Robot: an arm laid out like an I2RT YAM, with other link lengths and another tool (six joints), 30 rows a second.
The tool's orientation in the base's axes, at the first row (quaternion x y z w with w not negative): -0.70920, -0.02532, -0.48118, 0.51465
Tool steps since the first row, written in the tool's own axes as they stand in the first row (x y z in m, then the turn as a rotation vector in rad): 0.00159, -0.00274, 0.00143, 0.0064, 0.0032, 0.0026; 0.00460, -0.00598, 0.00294, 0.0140, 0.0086, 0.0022; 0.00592, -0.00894, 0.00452, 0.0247, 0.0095, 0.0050; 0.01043, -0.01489, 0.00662, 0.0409, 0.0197, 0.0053; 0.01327, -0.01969, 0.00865, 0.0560, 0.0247, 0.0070; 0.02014, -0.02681, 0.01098, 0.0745, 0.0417, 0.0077; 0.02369, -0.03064, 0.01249, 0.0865, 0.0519, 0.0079; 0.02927, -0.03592, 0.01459, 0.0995, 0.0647, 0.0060; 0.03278, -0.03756, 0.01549, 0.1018, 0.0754, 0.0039; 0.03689, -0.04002, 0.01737, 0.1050, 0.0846, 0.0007; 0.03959, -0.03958, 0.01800, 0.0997, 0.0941, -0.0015
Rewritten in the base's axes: 0.00033, 0.00163, 0.00305, 0.0068, -0.0025, 0.0023; 0.00122, 0.00291, 0.00746, 0.0135, -0.0088, 0.0038; 0.00139, 0.00488, 0.01047, 0.0216, -0.0120, 0.0108; 0.00202, 0.00719, 0.01785, 0.0359, -0.0240, 0.0150; 0.00233, 0.00966, 0.02323, 0.0477, -0.0320, 0.0222; 0.00375, 0.01160, 0.03311, 0.0671, -0.0480, 0.0233; 0.00461, 0.01291, 0.03832, 0.0791, -0.0581, 0.0246; 0.00618, 0.01441, 0.04598, 0.0916, -0.0715, 0.0248; 0.00778, 0.01424, 0.04962, 0.0971, -0.0792, 0.0189; 0.00990, 0.01493, 0.05425, 0.1016, -0.0874, 0.0147; 0.01200, 0.01395, 0.05585, 0.1024, -0.0911, 0.0043
